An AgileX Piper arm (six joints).
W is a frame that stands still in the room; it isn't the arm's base.
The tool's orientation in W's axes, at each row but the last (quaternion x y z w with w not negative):
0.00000 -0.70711 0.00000 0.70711
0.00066 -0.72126 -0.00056 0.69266
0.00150 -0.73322 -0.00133 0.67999
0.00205 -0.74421 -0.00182 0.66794
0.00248 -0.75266 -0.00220 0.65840
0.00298 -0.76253 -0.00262 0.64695
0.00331 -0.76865 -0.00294 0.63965
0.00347 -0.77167 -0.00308 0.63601
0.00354 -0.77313 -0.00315 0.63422
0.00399 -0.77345 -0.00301 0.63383
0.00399 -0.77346 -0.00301 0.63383
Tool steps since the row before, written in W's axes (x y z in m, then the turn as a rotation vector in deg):
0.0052 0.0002 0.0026 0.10 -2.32 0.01
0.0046 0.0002 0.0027 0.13 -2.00 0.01
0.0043 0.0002 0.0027 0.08 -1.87 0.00
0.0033 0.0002 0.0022 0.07 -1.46 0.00
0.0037 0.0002 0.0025 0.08 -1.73 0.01
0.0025 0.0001 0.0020 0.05 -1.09 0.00
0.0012 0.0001 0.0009 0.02 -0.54 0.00
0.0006 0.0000 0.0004 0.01 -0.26 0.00
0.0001 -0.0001 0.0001 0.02 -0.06 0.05
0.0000 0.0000 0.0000 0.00 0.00 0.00
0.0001 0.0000 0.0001 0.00 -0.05 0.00
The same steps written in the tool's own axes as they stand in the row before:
0.0026 0.0002 -0.0052 0.01 -2.32 -0.10
0.0025 0.0002 -0.0047 0.01 -2.00 -0.13
0.0024 0.0002 -0.0045 0.00 -1.87 -0.08
0.0018 0.0002 -0.0035 0.00 -1.46 -0.07
0.0020 0.0002 -0.0040 0.01 -1.73 -0.08
0.0016 0.0001 -0.0028 0.00 -1.09 -0.05
0.0007 0.0001 -0.0013 0.00 -0.54 -0.02
0.0003 0.0000 -0.0007 0.00 -0.26 -0.01
0.0001 -0.0001 -0.0001 0.05 -0.06 -0.03
0.0000 0.0000 0.0000 0.00 0.00 0.00
0.0001 0.0000 -0.0001 0.00 -0.05 0.00

